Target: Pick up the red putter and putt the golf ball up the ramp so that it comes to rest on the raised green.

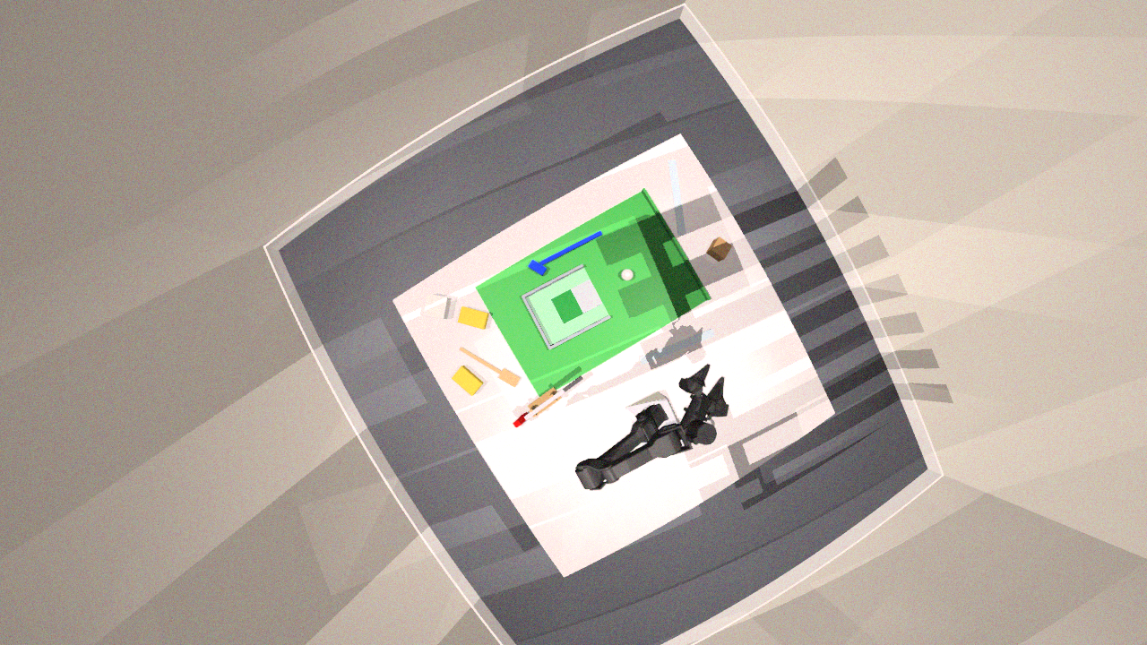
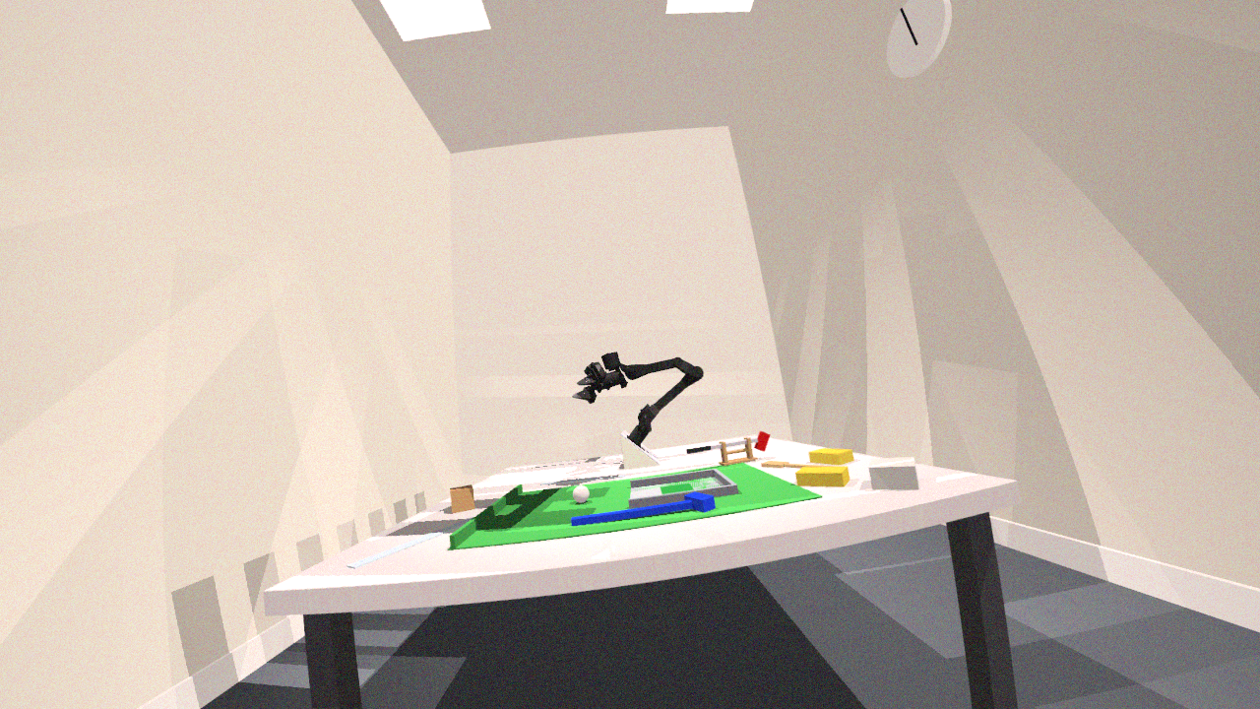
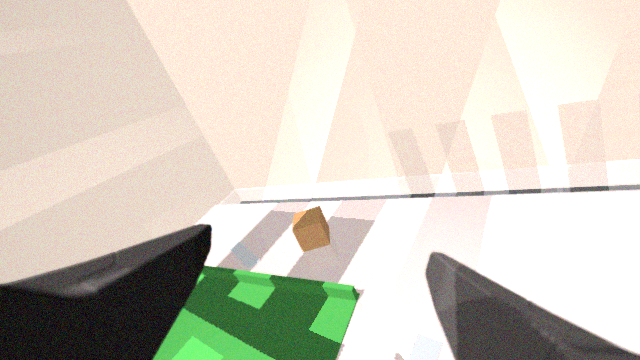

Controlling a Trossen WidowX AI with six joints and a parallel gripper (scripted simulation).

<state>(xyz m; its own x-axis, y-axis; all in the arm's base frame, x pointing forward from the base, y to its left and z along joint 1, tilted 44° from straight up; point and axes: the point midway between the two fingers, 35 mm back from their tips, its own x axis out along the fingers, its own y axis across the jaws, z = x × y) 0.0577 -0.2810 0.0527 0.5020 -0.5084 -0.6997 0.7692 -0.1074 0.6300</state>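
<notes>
My gripper tip is now 13 cm short of the small wooden rack, 53 cm to the right of it and 28 cm above it. Round my gripper tip: white golf ball (38 cm ahead, 3 cm to the left, 29 cm below); blue putter (57 cm ahead, 19 cm to the left, 30 cm below); tan cube (29 cm ahead, 32 cm to the right, 29 cm below).
</notes>
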